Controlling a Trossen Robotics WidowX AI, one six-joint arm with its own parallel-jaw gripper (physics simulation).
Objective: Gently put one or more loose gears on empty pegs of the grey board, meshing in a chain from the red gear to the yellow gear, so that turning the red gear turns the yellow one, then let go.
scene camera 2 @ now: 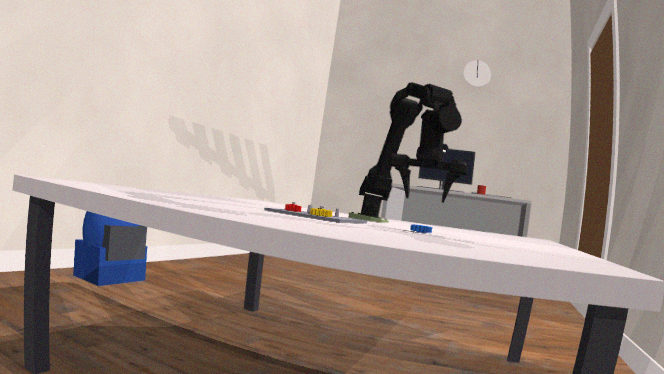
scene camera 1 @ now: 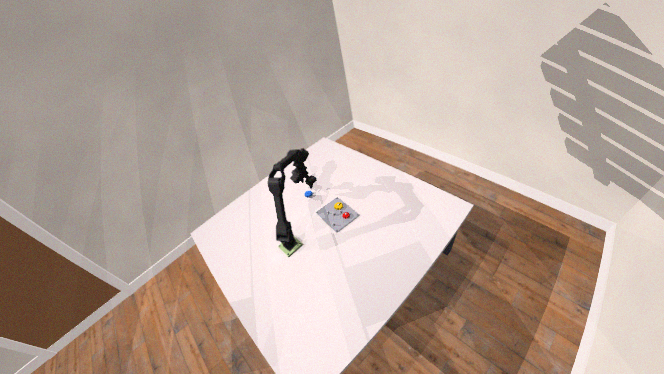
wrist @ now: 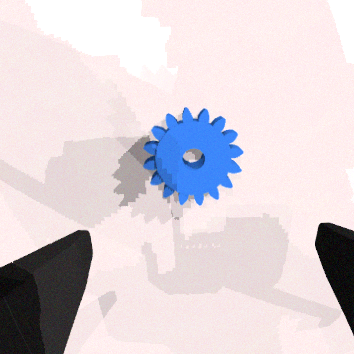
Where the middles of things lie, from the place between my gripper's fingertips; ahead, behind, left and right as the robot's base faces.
I see my gripper 7 cm above the blue gear (wrist: 195, 178) and 1 cm past it. Also, from my hand: grey board (scene camera 1: 340, 222) (27 cm to the right, 7 cm below, 3 cm behind).
